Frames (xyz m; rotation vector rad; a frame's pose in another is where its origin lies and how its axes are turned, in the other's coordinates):
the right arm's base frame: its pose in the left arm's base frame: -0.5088 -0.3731 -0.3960 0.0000 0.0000 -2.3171
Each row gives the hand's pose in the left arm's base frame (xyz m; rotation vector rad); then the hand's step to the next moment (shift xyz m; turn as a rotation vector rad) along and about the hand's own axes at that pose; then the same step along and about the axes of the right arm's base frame.
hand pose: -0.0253 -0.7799 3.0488 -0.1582 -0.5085 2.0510
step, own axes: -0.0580 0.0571 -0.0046 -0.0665 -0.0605 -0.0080
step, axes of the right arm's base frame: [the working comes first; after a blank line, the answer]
step, axes of the left arm's base frame: -0.0144 -0.0729 -0.0335 0.0849 -0.0282 0.0117

0.0633 0.0389 -0.0335 -0.0370 0.0815 0.0117
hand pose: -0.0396 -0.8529 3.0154 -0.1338 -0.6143 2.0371
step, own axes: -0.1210 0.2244 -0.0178 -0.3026 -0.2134 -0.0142
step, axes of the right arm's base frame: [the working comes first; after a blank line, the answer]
step, axes of the left arm's base frame: -0.1057 -0.1855 -0.1404 0.3307 -0.1615 0.0430

0.2080 0.0484 -0.1404 -0.1059 0.3525 0.0430
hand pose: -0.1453 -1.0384 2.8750 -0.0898 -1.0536 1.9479
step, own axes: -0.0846 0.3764 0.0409 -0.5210 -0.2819 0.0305
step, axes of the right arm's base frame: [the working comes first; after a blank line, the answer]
step, axes of the left arm's base frame: -0.2198 -0.1783 -0.2654 0.4880 -0.3336 0.0490

0.2801 -0.0403 -0.2654 -0.0863 0.5848 0.0490
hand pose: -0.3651 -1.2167 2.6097 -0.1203 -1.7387 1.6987
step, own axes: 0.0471 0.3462 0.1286 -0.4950 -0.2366 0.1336
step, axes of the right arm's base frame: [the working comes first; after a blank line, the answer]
step, axes of the left arm's base frame: -0.2387 -0.0365 -0.2834 0.3965 -0.4011 0.0284

0.1889 -0.1505 -0.2834 0.0253 0.5634 0.0284
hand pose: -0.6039 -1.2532 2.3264 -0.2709 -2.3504 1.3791
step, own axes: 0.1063 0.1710 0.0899 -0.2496 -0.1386 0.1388
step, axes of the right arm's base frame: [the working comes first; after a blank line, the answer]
step, axes of the left arm's base frame: -0.1405 0.0517 -0.1618 0.1697 -0.2683 0.0001

0.0574 -0.1383 -0.1618 0.0818 0.3067 0.0001
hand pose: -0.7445 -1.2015 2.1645 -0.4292 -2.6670 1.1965
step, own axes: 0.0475 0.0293 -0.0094 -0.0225 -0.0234 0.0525
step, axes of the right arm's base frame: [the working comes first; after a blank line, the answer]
step, axes of the left arm's base frame: -0.0366 0.0410 -0.0134 0.0019 -0.0590 -0.0181

-0.0053 -0.0547 -0.0134 0.0420 0.0414 -0.0181
